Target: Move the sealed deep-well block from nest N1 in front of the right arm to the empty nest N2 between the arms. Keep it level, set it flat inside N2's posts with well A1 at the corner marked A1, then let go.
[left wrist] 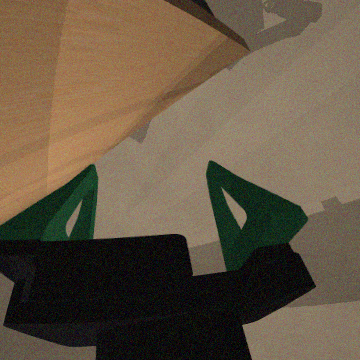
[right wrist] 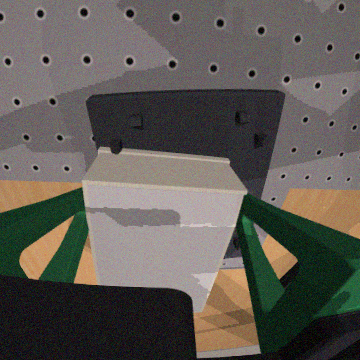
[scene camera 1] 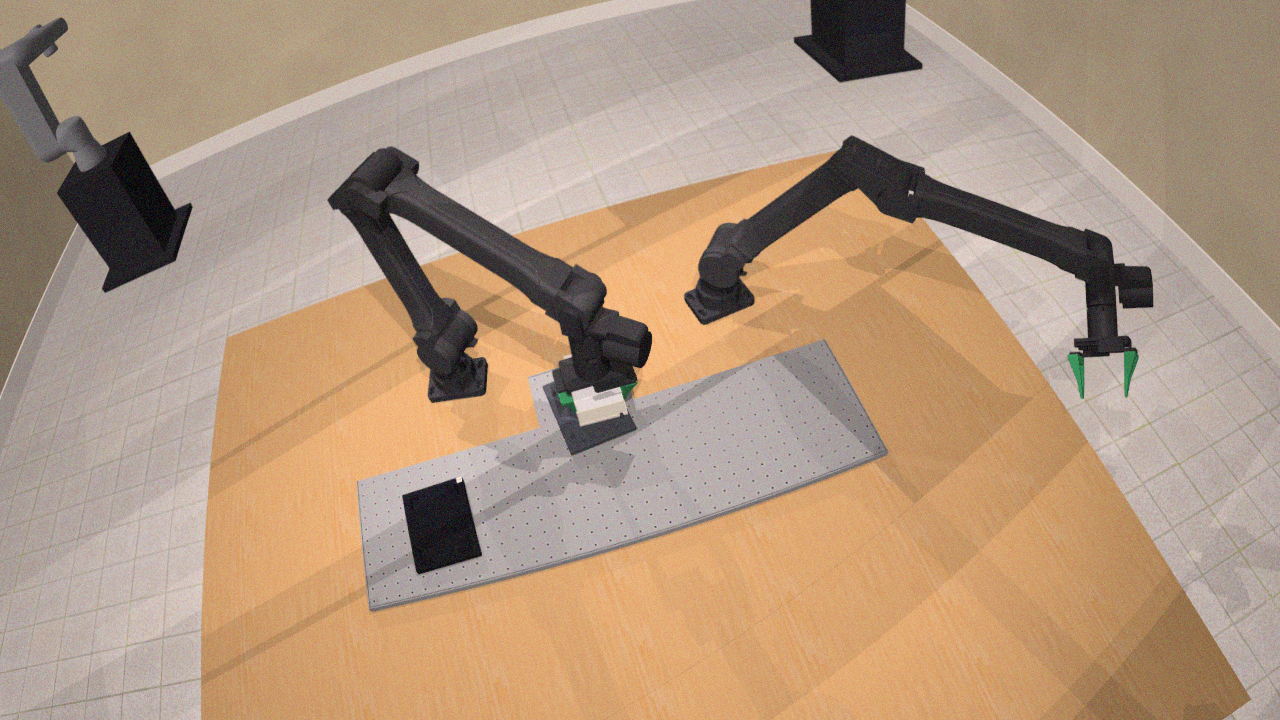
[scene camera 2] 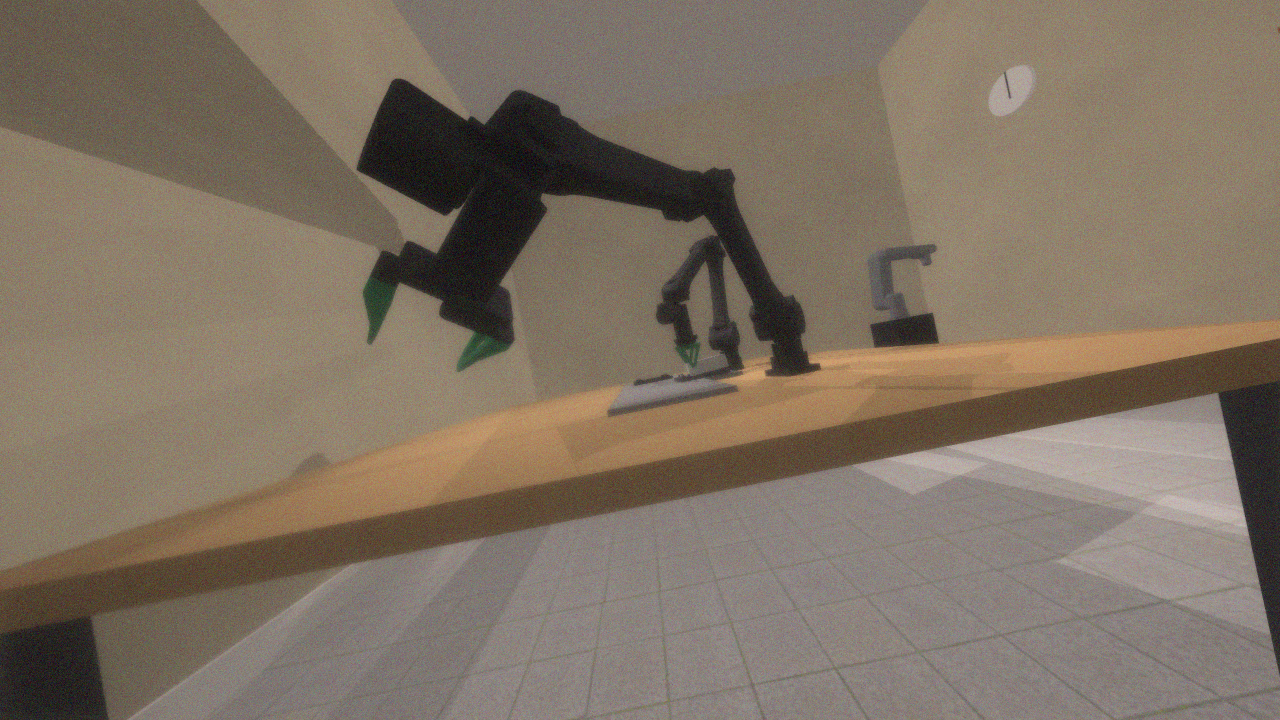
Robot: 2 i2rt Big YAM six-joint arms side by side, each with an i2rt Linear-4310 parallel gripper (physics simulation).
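Frame: origin at the left arm's base, x down, y left, z ahead, level; millimetres.
Where they show: left gripper, fingertip midpoint: (left wrist: pixel 153 168) (scene camera 1: pixel 1103 398) (scene camera 2: pixel 417 355); right gripper, fingertip midpoint: (right wrist: pixel 165 197) (scene camera 1: pixel 599 403) (scene camera 2: pixel 691 366); left arm's base at its link origin: (scene camera 1: pixel 719 301) (scene camera 2: pixel 791 373); right arm's base at its link origin: (scene camera 1: pixel 458 382).
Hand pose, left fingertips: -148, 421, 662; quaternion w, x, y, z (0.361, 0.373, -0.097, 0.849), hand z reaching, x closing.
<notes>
Things, the pixels of their top centre, and the offset from my left fingertips, as dx, dy, dz. Level surfaces: height alone.
- white deep-well block at its top centre: (right wrist: pixel 158 276) (scene camera 1: pixel 592 375) (scene camera 2: pixel 704 357) +72, -724, -548
- dark nest N2 at its top centre: (right wrist: pixel 190 210) (scene camera 1: pixel 586 402) (scene camera 2: pixel 700 370) +114, -749, -532
- Dark nest N1 at its top centre: (scene camera 1: pixel 437 521) (scene camera 2: pixel 652 377) +118, -1075, -421
- grey perforated plate at its surface level: dx +135
- wooden table at its surface level: dx +148
The white deep-well block (scene camera 1: pixel 601 408) (right wrist: pixel 160 245) is between the green fingers of my right gripper (scene camera 1: pixel 597 397) (right wrist: pixel 165 197), which is shut on it. It looks about level, low over the dark nest N2 (scene camera 1: pixel 611 438) (right wrist: pixel 190 106). In the right wrist view it lies toward the near left part of the nest and slightly turned; one post overlaps its lower far edge, and other posts show beyond and to its right. Contact with the nest floor and the A1 marks cannot be made out. Dark nest N1 (scene camera 1: pixel 441 528) holds no block. My left gripper (scene camera 1: pixel 1104 395) (scene camera 2: pixel 414 355) (left wrist: pixel 153 168) is open and empty.
Both nests are on a grey perforated plate (scene camera 1: pixel 733 429) (right wrist: pixel 40 82) on the wooden table (scene camera 1: pixel 716 608) (scene camera 2: pixel 537 456) (left wrist: pixel 100 65). N1 has a small white mark at one corner. My left gripper hangs high past the table's right edge in scene camera 1. Another grey arm (scene camera 1: pixel 31 102) (scene camera 2: pixel 884 277) stands on a black pedestal.
</notes>
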